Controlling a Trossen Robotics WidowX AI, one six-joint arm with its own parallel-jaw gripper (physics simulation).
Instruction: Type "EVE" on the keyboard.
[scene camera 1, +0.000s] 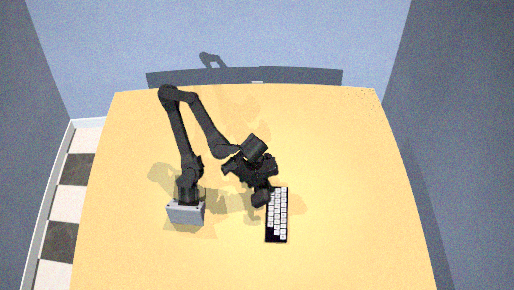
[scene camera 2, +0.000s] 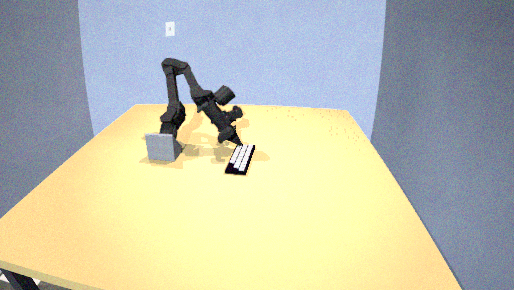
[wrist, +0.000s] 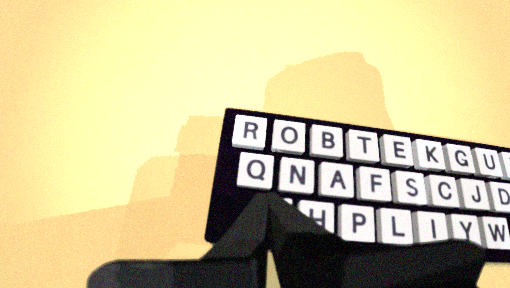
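Pixels of known places: gripper, between the fingertips: (scene camera 1: 273, 191) (scene camera 2: 241, 144) (wrist: 265, 201); arm's base, origin of its link: (scene camera 1: 188, 203) (scene camera 2: 166, 140).
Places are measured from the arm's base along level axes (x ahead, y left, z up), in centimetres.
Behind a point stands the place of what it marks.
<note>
The black keyboard (scene camera 1: 270, 236) @(y -11.6, x 25.4, z -4.7 cm) (scene camera 2: 233, 170) @(y -12.9, x 26.5, z -4.7 cm) (wrist: 223, 192) @(y 7.4, x 29.0, z -4.7 cm) with white letter keys lies flat on the table. In the wrist view the E key (wrist: 398, 150) @(y -2.1, x 30.8, z -4.2 cm) is in the top row, between T and K, uncovered and right of the fingertips. My gripper (scene camera 1: 270, 190) @(y 5.5, x 28.4, z -3.9 cm) (scene camera 2: 241, 144) @(y 5.5, x 28.4, z -3.9 cm) (wrist: 265, 201) @(y 5.5, x 28.4, z -3.9 cm) is shut and empty, tilted down over the keyboard's R-Q end. In the wrist view its tips show just below the Q key (wrist: 255, 171) @(y 5.8, x 29.9, z -4.2 cm), left of the H key (wrist: 316, 215) @(y 3.0, x 27.7, z -4.2 cm). A sliver of a key (wrist: 288, 201) @(y 4.3, x 28.4, z -4.2 cm) shows left of H; its letter is hidden. No V is readable. Contact is unclear.
The arm's grey base block (scene camera 1: 185, 214) @(y -5.0, x -0.8, z 1.3 cm) (scene camera 2: 161, 147) @(y -5.0, x -0.6, z -0.6 cm) stands on the table (scene camera 1: 350, 240) @(y -17.0, x 52.4, z -6.0 cm) (scene camera 2: 310, 225) @(y -39.8, x 48.1, z -6.0 cm) left of the keyboard. The arm reaches over from it. Walls stand behind and beside the table. Arm shadows fall around the keyboard.
</note>
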